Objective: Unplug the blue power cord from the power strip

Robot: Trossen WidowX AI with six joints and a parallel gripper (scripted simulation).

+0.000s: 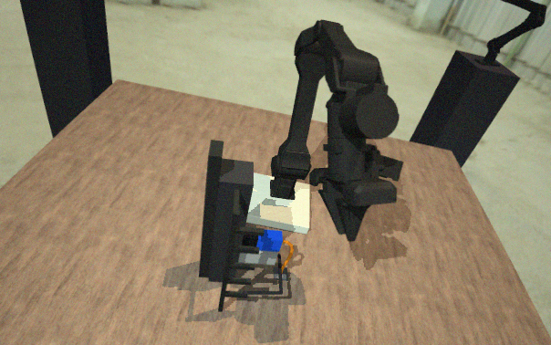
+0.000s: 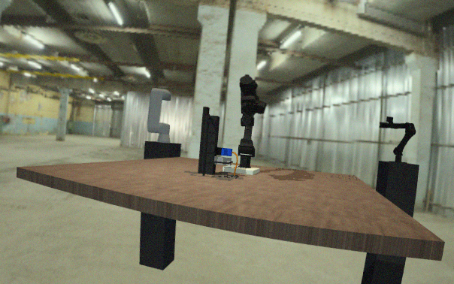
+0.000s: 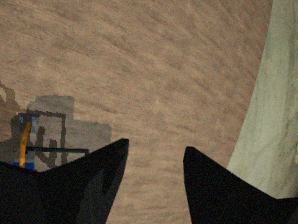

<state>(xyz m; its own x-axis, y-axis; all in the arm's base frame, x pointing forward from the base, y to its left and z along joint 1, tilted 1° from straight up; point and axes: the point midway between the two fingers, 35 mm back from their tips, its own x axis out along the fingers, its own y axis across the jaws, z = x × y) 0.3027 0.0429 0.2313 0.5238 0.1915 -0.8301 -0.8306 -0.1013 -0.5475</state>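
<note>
Right now the blue plug is 120 mm to the right of my gripper tip, 110 mm below it and 70 mm behind it.
</note>
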